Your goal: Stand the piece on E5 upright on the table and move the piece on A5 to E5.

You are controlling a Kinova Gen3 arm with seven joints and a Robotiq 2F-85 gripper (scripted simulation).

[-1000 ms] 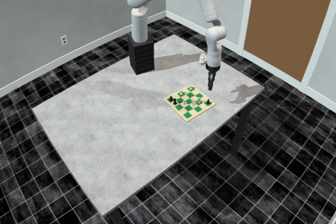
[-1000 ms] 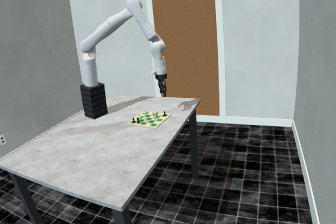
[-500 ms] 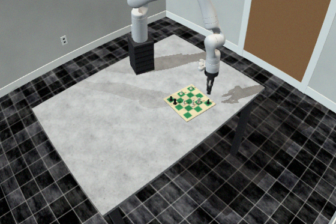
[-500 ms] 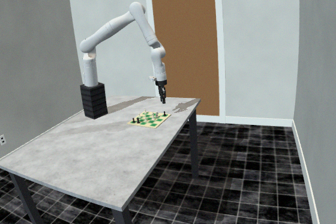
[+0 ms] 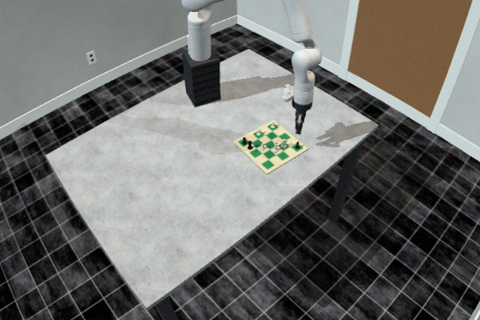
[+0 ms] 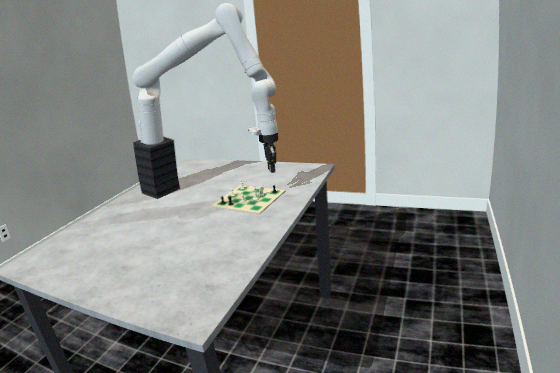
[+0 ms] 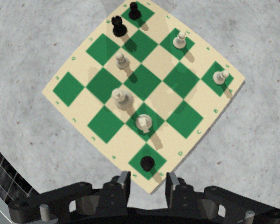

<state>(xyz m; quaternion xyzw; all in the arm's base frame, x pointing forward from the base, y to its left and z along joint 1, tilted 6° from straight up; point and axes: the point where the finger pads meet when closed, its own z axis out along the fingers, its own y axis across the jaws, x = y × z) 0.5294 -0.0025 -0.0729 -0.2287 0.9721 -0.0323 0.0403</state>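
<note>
Right now my hand is 9 cm past the cream chessboard, 6 cm to the left of it and 11 cm above it.
</note>
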